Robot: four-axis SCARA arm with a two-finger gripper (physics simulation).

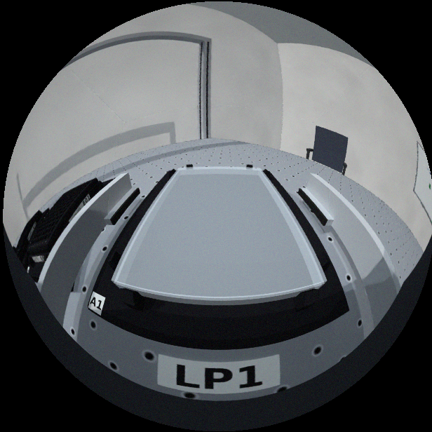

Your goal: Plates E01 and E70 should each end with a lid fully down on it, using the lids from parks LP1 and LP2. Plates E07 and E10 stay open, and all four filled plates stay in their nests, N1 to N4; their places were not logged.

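A pale grey lid (217, 235) lies flat in the black park frame (220, 325) behind the LP1 label (219, 375). My gripper (218, 176) is open and low over the park, with one finger to the left and one to the right of the lid; a gap shows between each finger pad and the lid. Nothing is between the pads in contact. At the far left, partly hidden behind the left finger, a black plate (60, 220) stands in a dark nest; its code is too small and slanted to read. LP2 and its lid do not show.
The grey perforated table (220, 151) extends behind the park. A small A1 tag (96, 303) marks the park's near left corner. A dark chair (330, 147) stands beyond the table at the right, by the pale walls. A whiteboard edge (424, 185) shows at the far right.
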